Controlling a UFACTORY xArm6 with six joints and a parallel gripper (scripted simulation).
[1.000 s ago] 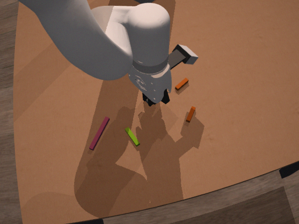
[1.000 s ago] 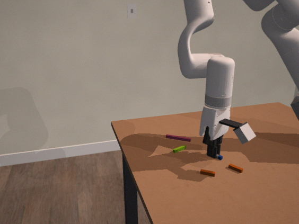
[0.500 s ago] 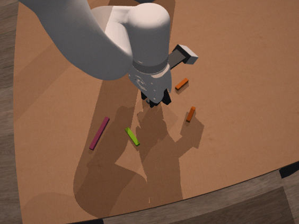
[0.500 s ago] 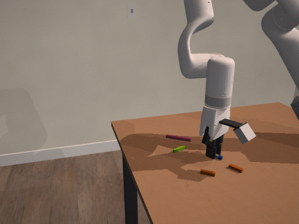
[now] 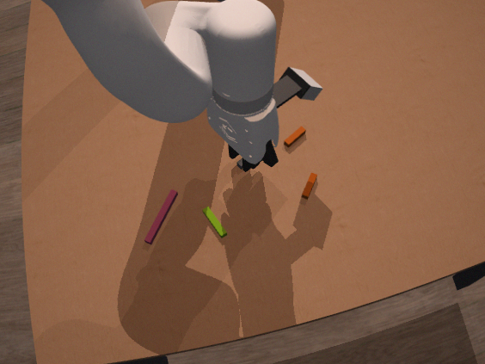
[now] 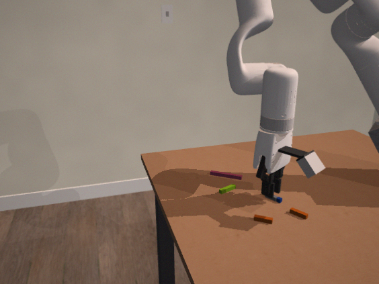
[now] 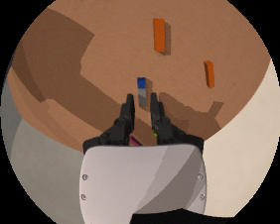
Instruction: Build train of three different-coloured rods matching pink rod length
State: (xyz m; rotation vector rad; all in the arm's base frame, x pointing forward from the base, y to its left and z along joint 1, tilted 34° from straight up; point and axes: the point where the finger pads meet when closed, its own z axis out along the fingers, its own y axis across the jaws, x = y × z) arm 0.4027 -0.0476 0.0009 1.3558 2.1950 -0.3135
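My gripper is now 3 cm above the grey rod. Round my hand: lime rod: 8 cm ahead, 8 cm to the right, 3 cm below; then pink rod: 4 cm ahead, 15 cm to the right, 3 cm below; then blue rod: 1 cm behind, 2 cm to the left, 3 cm below.
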